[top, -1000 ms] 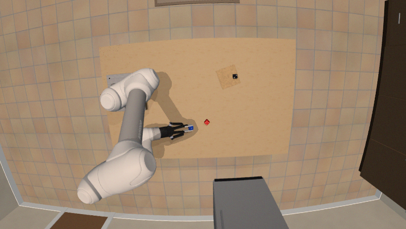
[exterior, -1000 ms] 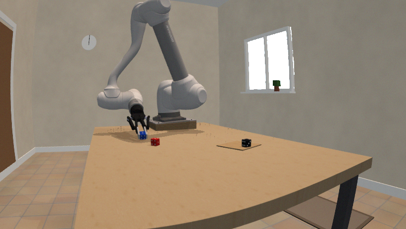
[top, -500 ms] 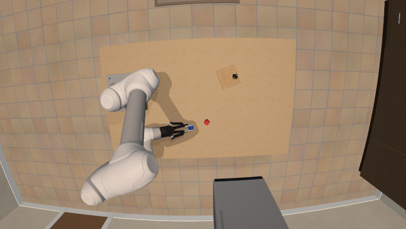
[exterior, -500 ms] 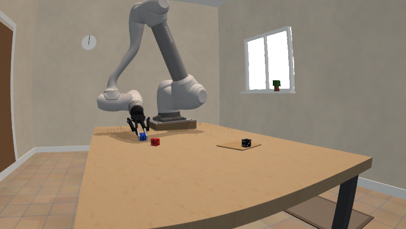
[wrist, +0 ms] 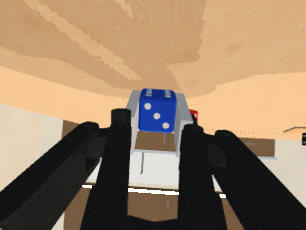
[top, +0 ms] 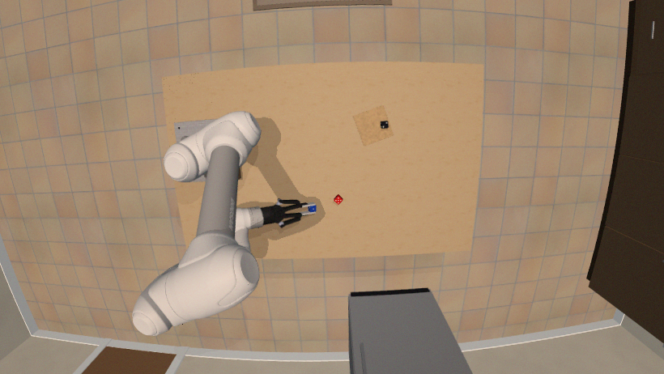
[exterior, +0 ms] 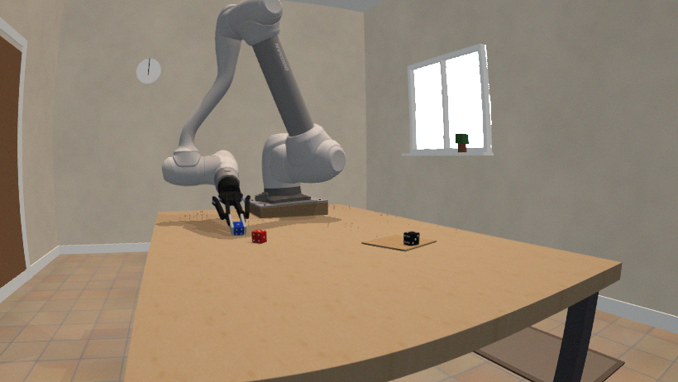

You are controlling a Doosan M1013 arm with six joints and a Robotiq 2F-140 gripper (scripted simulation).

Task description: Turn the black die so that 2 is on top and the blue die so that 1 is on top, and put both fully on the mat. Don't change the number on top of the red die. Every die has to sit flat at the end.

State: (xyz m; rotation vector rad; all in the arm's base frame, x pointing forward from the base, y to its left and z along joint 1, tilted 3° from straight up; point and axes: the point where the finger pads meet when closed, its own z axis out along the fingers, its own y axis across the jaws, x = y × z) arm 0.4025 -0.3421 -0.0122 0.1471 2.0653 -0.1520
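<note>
My hand is 20 mm short of the blue die and 10 mm above it. The rest, counted from my hand: red die (140 mm ahead, 10 mm to the left, 10 mm below); black die (400 mm ahead, 310 mm to the left, 10 mm below); cork mat (350 mm ahead, 310 mm to the left, 30 mm below).
</note>
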